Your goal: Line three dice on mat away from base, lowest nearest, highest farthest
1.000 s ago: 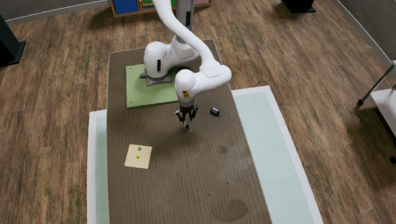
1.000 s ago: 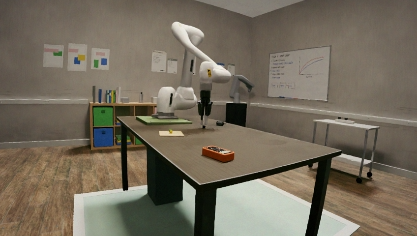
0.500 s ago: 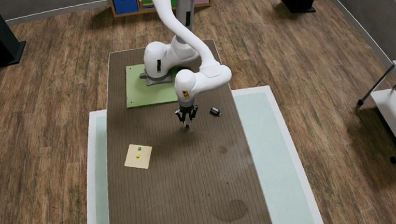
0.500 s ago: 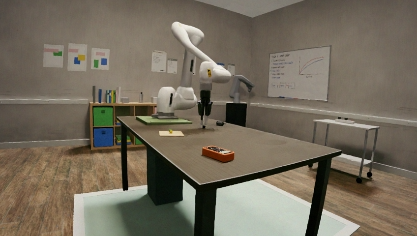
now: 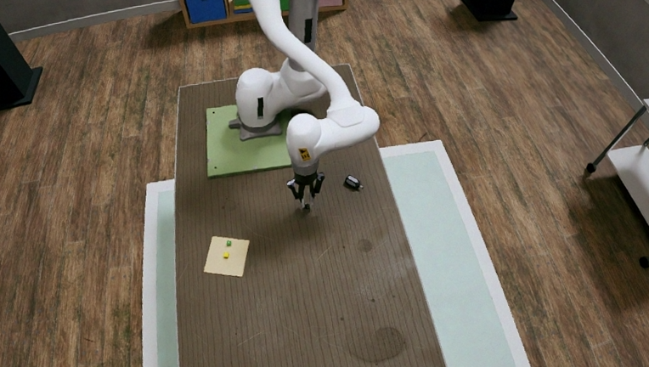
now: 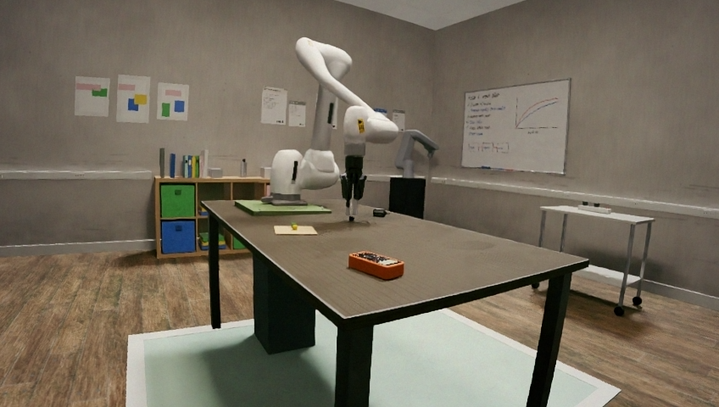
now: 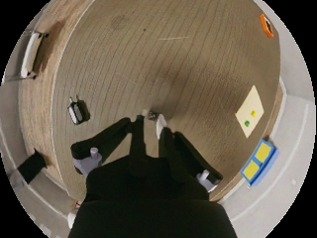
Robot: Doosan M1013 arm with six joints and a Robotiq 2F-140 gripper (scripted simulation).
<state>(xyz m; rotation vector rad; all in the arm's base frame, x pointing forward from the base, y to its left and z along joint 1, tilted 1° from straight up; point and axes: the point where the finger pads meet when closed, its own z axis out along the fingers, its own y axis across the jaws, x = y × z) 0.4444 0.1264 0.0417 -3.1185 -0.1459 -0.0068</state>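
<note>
My hand is 5 cm above the small dark die. Also, from my hand: yellow die: 14 cm ahead, 32 cm to the right, 4 cm below; small black object: 6 cm behind, 20 cm to the left, 4 cm below; green die: 10 cm ahead, 31 cm to the right, 4 cm below.
</note>
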